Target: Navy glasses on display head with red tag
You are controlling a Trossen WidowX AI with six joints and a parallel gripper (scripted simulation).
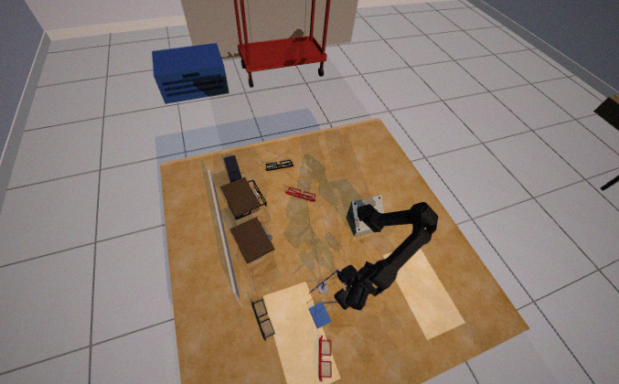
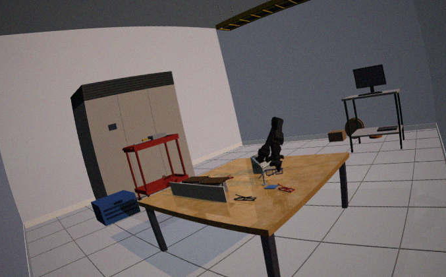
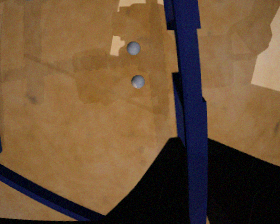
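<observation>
My gripper tip is now 14 cm short of the blue square tag, 6 cm above it and 3 cm to the right of it. Also, from my gripper tip: dark display head: 31 cm to the right, 31 cm ahead.
</observation>
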